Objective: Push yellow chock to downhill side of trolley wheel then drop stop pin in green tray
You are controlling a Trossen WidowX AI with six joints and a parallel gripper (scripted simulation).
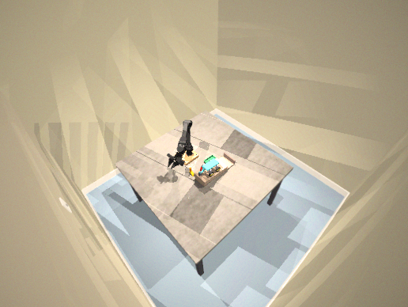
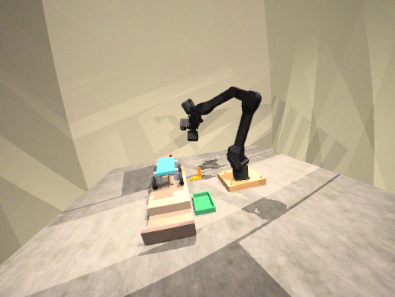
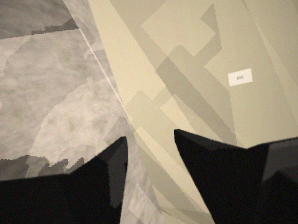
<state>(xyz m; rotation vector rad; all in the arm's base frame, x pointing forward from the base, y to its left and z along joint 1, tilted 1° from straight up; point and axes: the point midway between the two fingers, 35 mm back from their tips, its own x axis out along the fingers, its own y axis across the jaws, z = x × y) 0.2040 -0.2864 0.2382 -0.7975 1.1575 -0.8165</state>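
My gripper tip is 220 mm above the yellow chock and 210 mm to the right of it. Also, from my gripper tip: tan ramp (360 mm to the left, 200 mm below, 120 mm ahead); then red-headed stop pin (240 mm to the left, 120 mm below, 110 mm ahead); then trolley (350 mm to the left, 130 mm below, 120 mm ahead).
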